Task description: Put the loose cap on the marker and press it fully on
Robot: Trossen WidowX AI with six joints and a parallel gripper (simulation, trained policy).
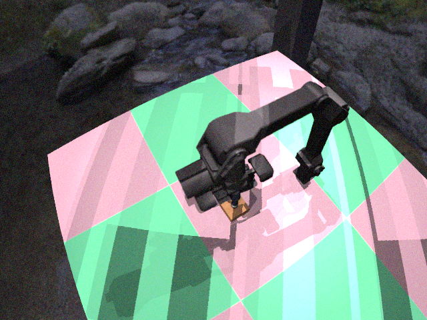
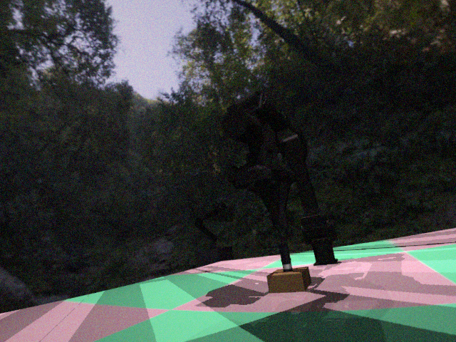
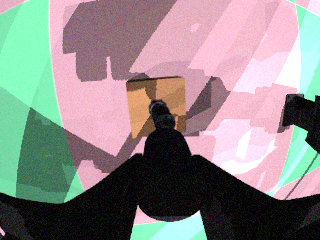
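Now: the holder block 120 mm below my gripper tip and 10 mm behind it. From my gripper tip the other things lie so: dark cap (10 mm above).
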